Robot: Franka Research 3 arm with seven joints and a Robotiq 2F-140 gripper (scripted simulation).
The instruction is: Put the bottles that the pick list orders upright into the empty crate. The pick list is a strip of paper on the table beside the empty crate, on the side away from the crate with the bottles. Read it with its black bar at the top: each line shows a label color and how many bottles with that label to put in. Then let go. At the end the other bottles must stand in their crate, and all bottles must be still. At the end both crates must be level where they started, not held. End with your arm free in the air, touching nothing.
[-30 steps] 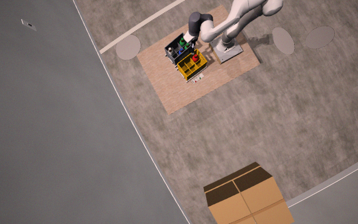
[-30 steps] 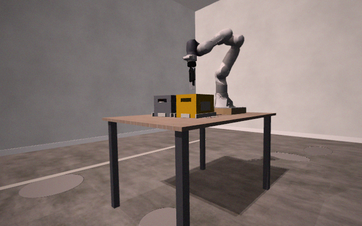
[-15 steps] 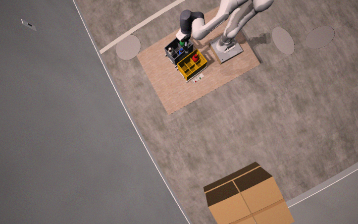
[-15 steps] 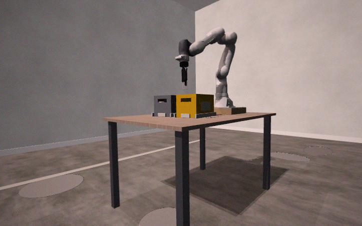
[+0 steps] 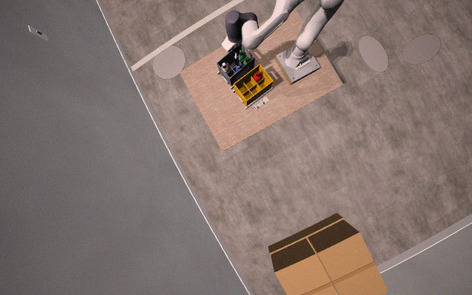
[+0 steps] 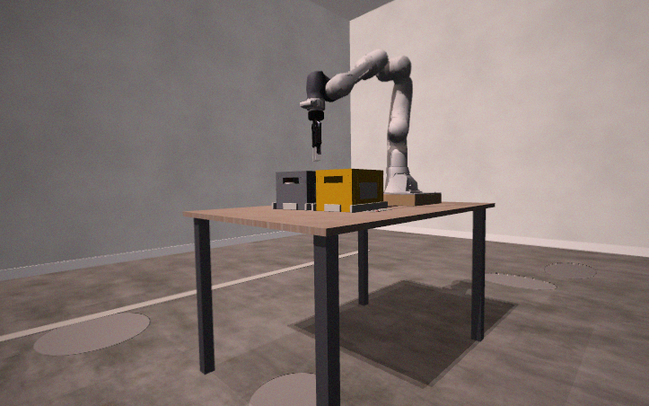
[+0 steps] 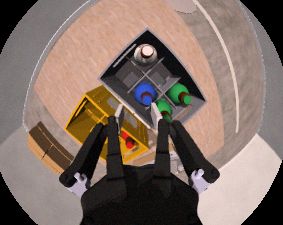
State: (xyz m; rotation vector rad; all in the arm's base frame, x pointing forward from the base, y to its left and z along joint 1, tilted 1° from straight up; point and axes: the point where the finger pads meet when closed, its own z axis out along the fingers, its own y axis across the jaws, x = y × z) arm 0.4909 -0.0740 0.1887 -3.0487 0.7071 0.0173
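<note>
Right now the white bottle is 110 mm ahead of my hand, 80 mm to the right of it and 170 mm below it. Round my hand: blue bottle (10 mm behind, 20 mm to the right, 170 mm below); then red bottle (130 mm behind, 100 mm to the left, 170 mm below); then grey crate (70 mm to the right, 170 mm below).
</note>
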